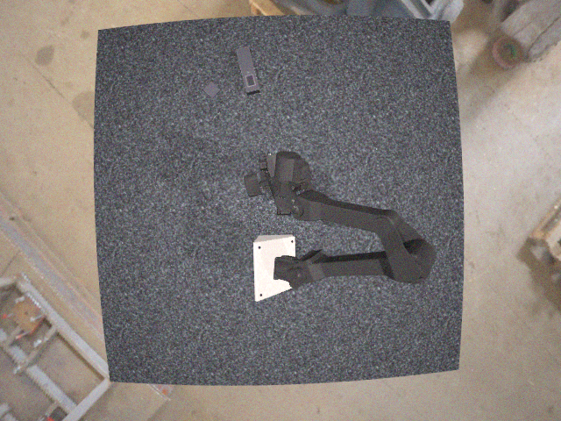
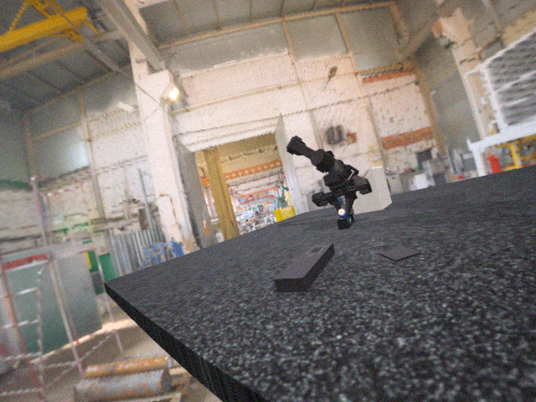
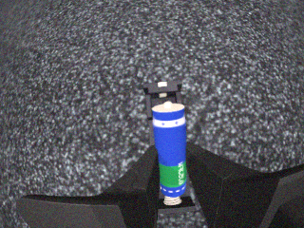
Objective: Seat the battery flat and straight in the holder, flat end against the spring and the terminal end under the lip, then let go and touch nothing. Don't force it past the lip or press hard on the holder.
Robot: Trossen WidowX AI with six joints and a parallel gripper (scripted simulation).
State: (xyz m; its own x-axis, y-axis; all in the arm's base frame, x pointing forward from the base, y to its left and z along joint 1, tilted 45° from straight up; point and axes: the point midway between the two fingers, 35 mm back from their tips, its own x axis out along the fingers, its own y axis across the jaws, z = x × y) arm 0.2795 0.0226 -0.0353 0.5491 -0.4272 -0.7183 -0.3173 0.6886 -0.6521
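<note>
Now: gripper tip 4 cm past the spring, 1 cm to the left of it and 1 cm above it. From my gripper tip the other things lie so: dark square tile: 26 cm ahead, 23 cm to the left, 3 cm below; then green battery: right at my gripper tip; then dark rectangular block: 33 cm ahead, 11 cm to the left, 1 cm below.
</note>
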